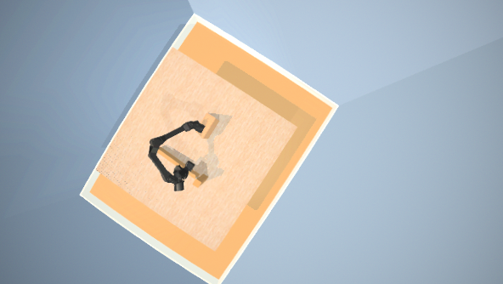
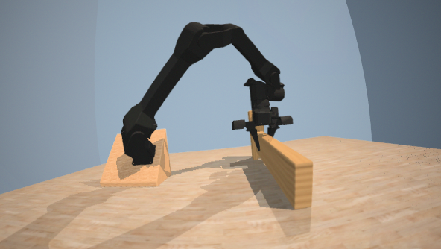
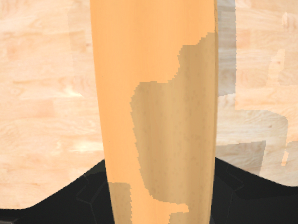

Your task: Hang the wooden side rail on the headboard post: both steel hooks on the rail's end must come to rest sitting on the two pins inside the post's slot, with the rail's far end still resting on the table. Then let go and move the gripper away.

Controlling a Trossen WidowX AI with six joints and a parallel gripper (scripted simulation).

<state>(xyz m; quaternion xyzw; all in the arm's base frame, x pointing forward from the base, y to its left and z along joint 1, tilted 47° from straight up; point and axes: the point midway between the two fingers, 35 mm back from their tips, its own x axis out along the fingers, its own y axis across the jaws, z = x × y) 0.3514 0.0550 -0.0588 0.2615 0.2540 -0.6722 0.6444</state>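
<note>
My gripper tip is 13 cm to the right of the headboard post and 4 cm below it.
</note>
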